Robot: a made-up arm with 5 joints.
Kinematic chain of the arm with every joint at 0, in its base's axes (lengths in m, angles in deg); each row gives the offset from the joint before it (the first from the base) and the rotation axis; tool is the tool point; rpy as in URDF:
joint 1: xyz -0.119 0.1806 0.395 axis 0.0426 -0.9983 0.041
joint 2: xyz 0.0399 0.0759 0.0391 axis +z
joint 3: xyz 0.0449 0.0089 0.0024 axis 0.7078 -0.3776 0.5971
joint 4: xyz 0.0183 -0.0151 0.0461 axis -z
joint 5: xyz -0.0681 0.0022 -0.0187 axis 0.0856 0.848 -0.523
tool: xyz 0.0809 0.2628 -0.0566 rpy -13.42 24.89 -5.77
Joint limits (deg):
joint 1: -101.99..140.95
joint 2: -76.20..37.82
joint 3: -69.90..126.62
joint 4: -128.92..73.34
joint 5: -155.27..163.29
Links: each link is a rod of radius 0.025 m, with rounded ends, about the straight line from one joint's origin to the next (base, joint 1, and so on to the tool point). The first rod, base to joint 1, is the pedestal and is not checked.
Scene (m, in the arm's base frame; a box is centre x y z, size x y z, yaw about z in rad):
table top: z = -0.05
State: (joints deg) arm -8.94 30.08 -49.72 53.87 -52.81
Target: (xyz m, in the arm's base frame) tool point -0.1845 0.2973 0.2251
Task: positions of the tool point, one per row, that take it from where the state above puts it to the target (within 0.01 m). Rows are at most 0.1 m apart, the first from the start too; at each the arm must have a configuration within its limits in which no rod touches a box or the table.
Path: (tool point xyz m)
1: 0.0878 0.4307 0.2115
2: 0.0610 0.4302 0.2041
3: 0.0323 0.4242 0.1965
4: 0.0011 0.4133 0.1896
5: -0.0330 0.3978 0.1849
6: -0.0700 0.3781 0.1841
7: -0.1089 0.3543 0.1894
8: -0.1478 0.3272 0.2027
9: -0.1845 0.2973 0.2251

